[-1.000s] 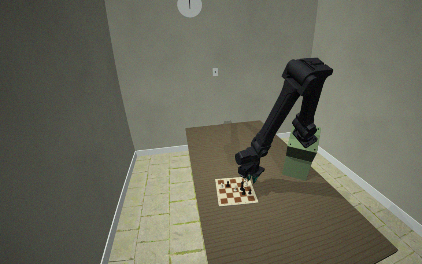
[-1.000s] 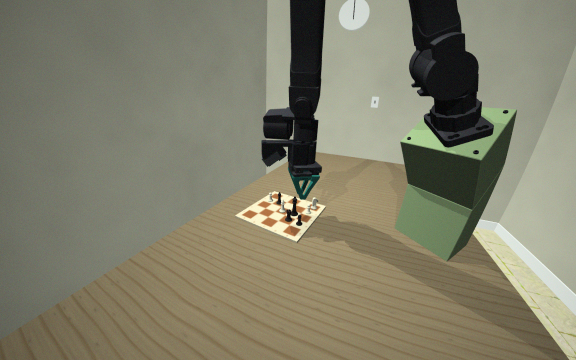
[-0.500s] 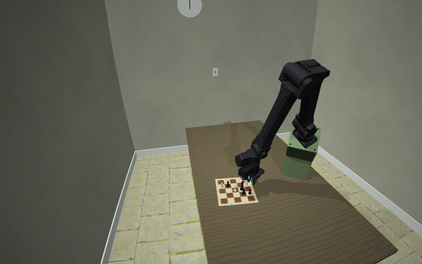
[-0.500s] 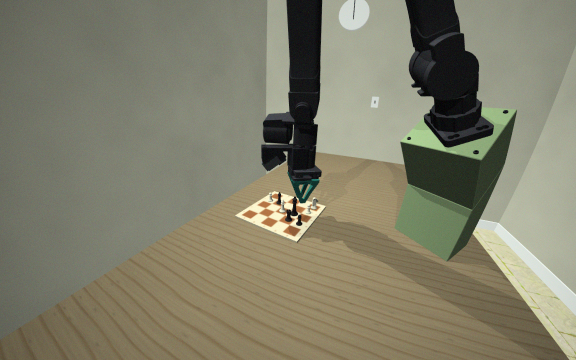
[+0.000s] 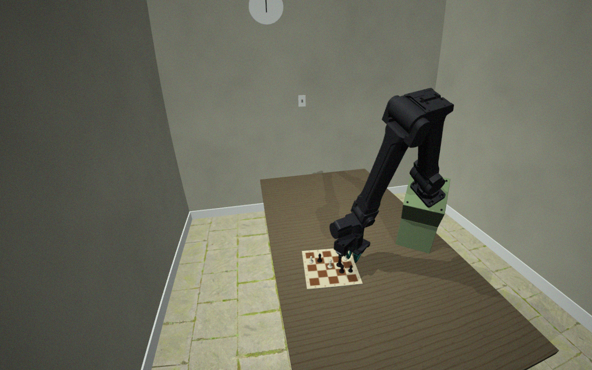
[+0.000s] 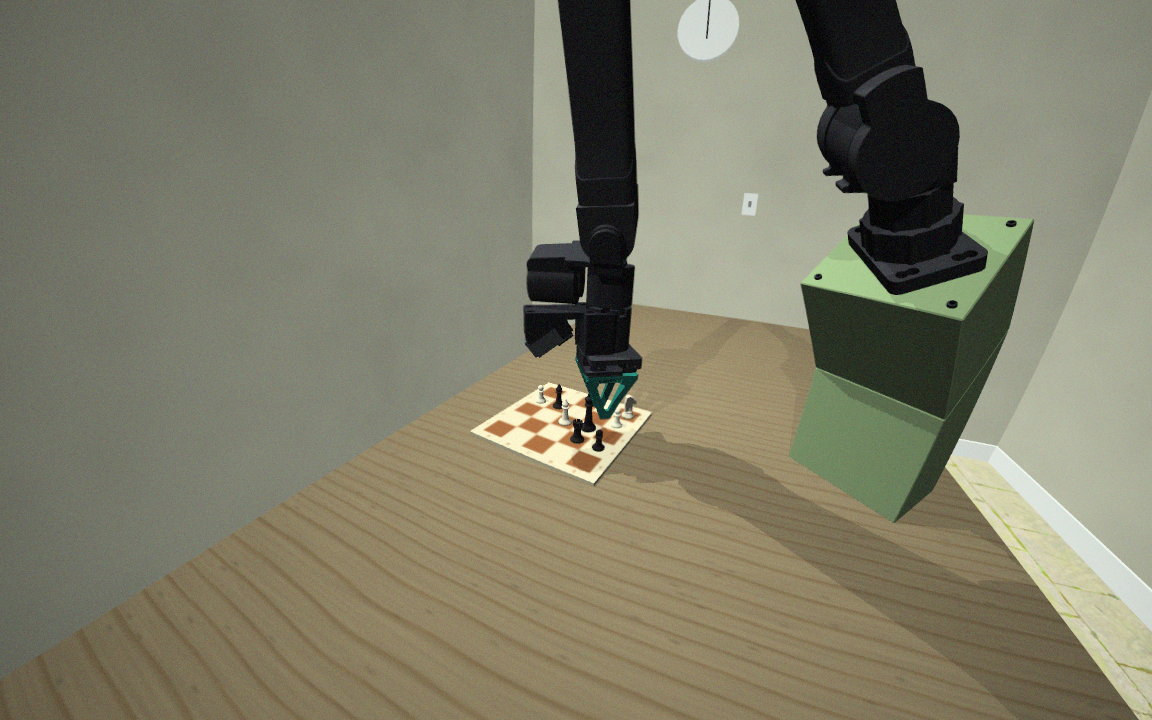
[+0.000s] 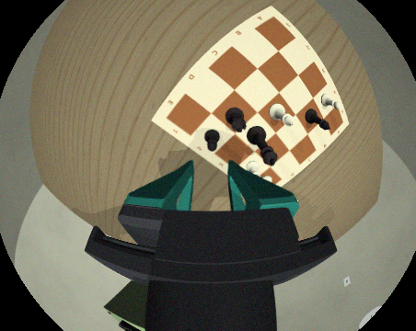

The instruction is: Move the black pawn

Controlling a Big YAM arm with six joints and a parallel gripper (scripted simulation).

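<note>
The black pawn is 60 mm below my hand. Also, from my hand: chessboard: 70 mm below, 70 mm ahead, 50 mm to the right; then white chess piece: 70 mm ahead, 50 mm to the right, 50 mm below.
</note>
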